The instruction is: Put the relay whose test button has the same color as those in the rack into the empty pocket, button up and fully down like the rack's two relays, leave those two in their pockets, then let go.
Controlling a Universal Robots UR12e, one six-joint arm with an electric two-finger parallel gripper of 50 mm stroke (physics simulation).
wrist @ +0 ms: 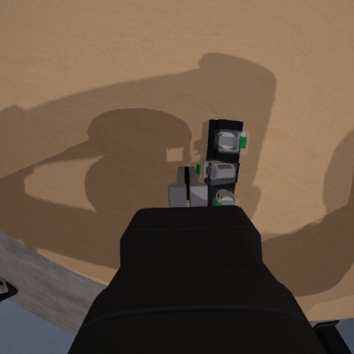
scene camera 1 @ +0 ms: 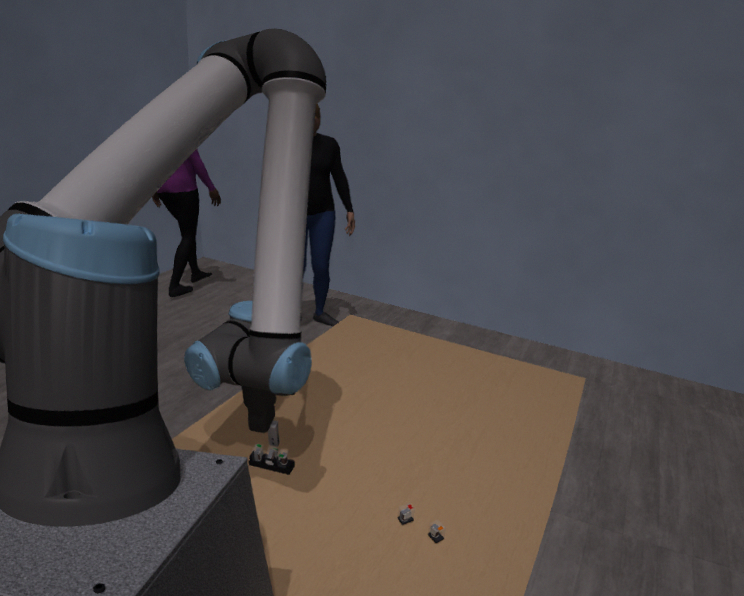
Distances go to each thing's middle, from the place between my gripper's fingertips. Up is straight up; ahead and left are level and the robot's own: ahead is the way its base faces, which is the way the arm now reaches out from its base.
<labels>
The black rack (wrist: 213, 123) lies 40 mm behind my hand, 10 mm to the right of it and 20 mm below it.
</labels>
